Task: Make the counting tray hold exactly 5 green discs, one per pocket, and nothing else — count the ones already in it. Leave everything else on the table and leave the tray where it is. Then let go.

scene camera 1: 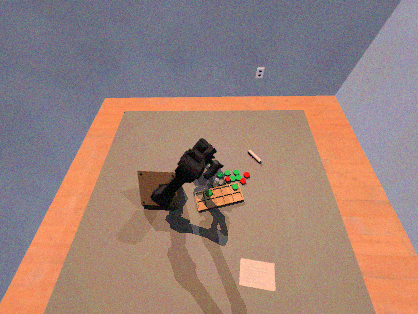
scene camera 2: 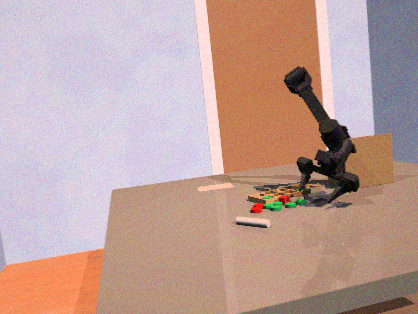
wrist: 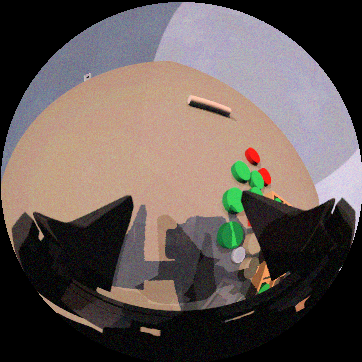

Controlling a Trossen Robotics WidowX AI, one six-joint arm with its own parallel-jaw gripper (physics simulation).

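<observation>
The counting tray (scene camera 1: 221,204) (scene camera 2: 257,199) is a wooden grid of pockets. One green disc (scene camera 1: 235,187) (scene camera 2: 268,197) sits in a pocket near its right end and another green disc (scene camera 1: 209,192) (wrist: 265,288) in a pocket towards its left end. Several loose green discs lie beside the tray; the nearest green disc (wrist: 230,235) (scene camera 1: 220,175) (scene camera 2: 301,202) lies low in the wrist view, left of the right finger. My gripper (scene camera 1: 217,157) (scene camera 2: 316,195) (wrist: 187,198) is open and empty, above the table beside the loose discs. Its right finger hides part of the tray and some discs in the wrist view.
Two red discs (scene camera 1: 246,175) (wrist: 252,155) and a red block (scene camera 1: 228,179) (scene camera 2: 284,199) lie by the green ones. A silver disc (wrist: 238,255) and two beige discs (wrist: 252,245) lie near the tray. A pale stick (scene camera 1: 254,156) (scene camera 2: 253,222) (wrist: 210,106) and a paper square (scene camera 1: 257,274) lie farther off.
</observation>
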